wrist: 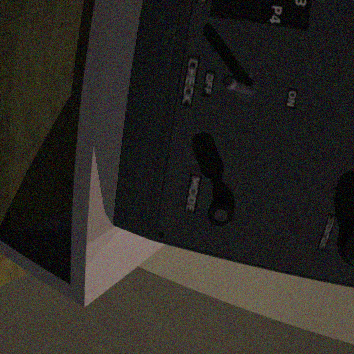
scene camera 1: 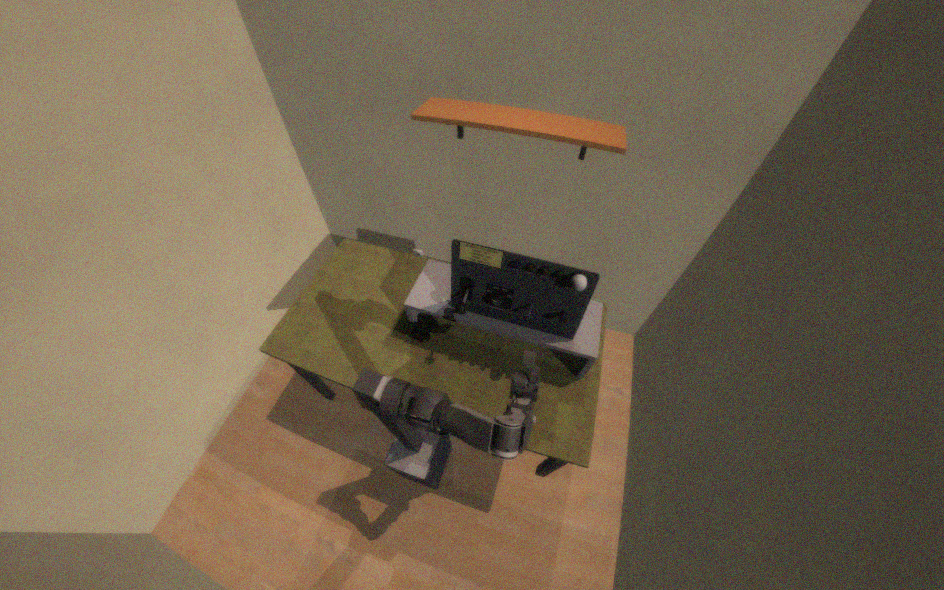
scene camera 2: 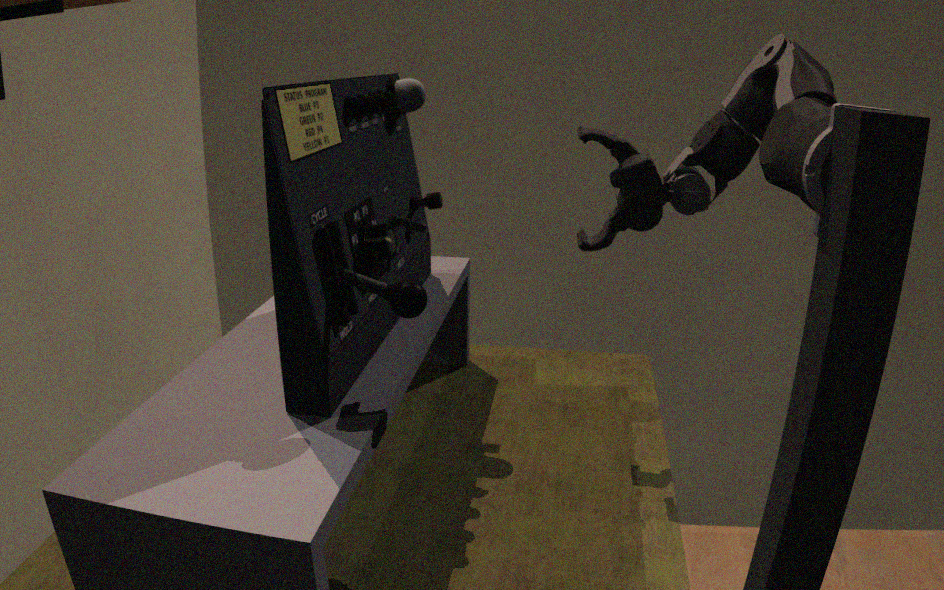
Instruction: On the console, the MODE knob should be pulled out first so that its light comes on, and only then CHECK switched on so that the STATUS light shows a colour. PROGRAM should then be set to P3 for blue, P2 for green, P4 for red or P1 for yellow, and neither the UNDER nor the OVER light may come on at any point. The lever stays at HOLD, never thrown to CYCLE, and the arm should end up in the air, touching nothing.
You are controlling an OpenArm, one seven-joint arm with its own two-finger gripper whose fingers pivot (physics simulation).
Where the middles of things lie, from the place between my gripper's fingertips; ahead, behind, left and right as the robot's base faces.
My hand is 250 mm short of the dark console (scene camera 2: 337, 153), 110 mm to the right of it and 20 mm above it. Also, from my hand: lever (scene camera 2: 408, 299) 200 mm ahead, 290 mm to the left, 70 mm below.
